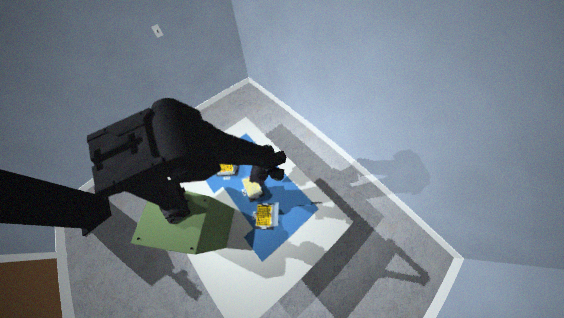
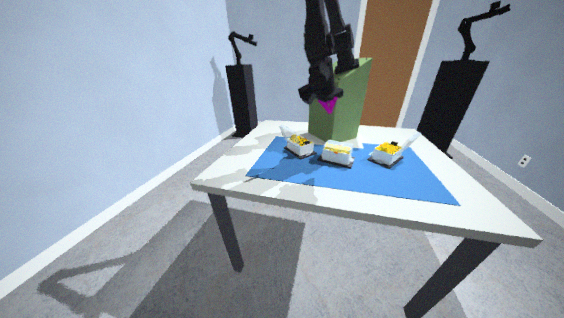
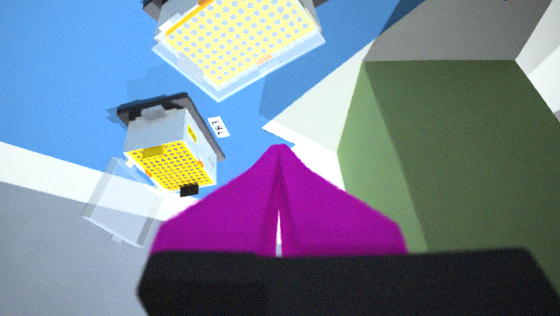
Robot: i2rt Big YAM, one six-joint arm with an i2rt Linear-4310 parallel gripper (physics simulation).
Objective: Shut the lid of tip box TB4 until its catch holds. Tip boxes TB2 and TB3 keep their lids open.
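Places are measured from the arm's base along level axes (x up, y right, z ahead), in centimetres.
Pixels of known places: gripper, fingertip midpoint: (image 1: 254, 180) (image 2: 330, 113) (image 3: 278, 157); arm's base at its link origin: (image 2: 347, 67).
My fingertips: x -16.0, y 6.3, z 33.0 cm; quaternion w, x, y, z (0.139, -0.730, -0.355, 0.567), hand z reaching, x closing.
Note:
For each thing: its top centre in the pictures, then the offset to it from my fingertips. Level surfaces: height alone.
- middle tip box at its top centre: (image 3: 247, 53) (image 2: 339, 144) (image 1: 249, 185) dx -15.1, dy -5.6, dz -3.7 cm
- TB3 at its top centre: (image 3: 180, 171) (image 2: 386, 145) (image 1: 224, 167) dx -16.3, dy -27.6, dz -9.4 cm
- end box at its top centre: (image 2: 300, 138) (image 1: 263, 214) dx -15.4, dy +13.7, dz -7.9 cm
- blue mat at its surface level: dx -22.9 cm
- white table at its surface level: dx -23.2 cm
The middle tip box (image 1: 253, 188) (image 2: 337, 153) (image 3: 240, 37), taken as TB4, has its clear lid down over the yellow rack. Its label is not legible, and whether the catch holds cannot be told. TB3 (image 1: 227, 168) (image 2: 386, 154) (image 3: 167, 140) has its clear lid (image 2: 411, 140) (image 3: 122, 202) open outward. The other end box (image 1: 264, 216) (image 2: 300, 145), taken as TB2, has its lid (image 1: 275, 215) (image 2: 287, 131) open. My gripper (image 2: 328, 111) (image 3: 278, 157) is shut and empty, its magenta fingertips above the boxes on the pedestal side, apart from them.
The boxes stand on a blue mat (image 1: 295, 207) (image 2: 400, 186) on the white table (image 1: 220, 285) (image 2: 480, 212). A green pedestal (image 1: 165, 227) (image 2: 345, 110) (image 3: 450, 125) stands beside the mat. Two black stands (image 2: 242, 97) (image 2: 452, 100) with small arms are farther back.

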